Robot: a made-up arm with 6 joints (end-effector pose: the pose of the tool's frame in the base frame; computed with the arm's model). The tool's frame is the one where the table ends.
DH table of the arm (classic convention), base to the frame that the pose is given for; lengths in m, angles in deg. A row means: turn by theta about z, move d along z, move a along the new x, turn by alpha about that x. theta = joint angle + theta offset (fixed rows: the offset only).
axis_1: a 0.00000  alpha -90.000  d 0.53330  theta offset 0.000
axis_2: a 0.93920  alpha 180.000  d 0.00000  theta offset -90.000
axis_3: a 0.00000  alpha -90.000  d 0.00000  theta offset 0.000
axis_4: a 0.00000  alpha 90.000  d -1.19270  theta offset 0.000
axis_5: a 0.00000  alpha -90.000  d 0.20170  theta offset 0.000
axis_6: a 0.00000  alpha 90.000  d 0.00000  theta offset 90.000
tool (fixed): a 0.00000  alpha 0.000  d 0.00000  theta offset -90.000
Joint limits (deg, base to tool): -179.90..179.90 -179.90..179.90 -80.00..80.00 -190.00..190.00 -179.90..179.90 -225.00..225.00
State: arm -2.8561 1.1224 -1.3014 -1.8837 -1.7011 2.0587
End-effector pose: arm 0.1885 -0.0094 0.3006 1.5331 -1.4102 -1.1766
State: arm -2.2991 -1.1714 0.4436 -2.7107 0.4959 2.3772
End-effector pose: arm 0.6918 0.5003 2.0938 -1.0782 -1.0823 -1.8875
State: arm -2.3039 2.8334 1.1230 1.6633 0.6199 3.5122
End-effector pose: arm -0.1988 -0.2486 -1.5707 -2.6875 0.5224 1.3717
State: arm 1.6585 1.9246 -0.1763 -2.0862 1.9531 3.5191
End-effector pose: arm -0.1101 0.1174 -0.7324 2.0805 -0.4914 0.5493
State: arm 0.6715 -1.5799 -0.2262 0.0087 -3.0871 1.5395
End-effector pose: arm -0.4100 -0.5834 1.6898 -1.6324 1.0021 1.7607
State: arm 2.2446 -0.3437 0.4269 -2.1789 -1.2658 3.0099
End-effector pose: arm -0.4985 0.4396 2.1296 1.4788 -2.1071 1.5537
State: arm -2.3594 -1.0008 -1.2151 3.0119 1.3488 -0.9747
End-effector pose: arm -0.1288 -0.4099 0.8120 0.1034 1.4702 -0.2382
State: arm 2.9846 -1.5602 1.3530 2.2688 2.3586 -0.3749
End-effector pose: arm 2.0893 -0.4620 0.6628 0.4894 -2.6482 -0.6083
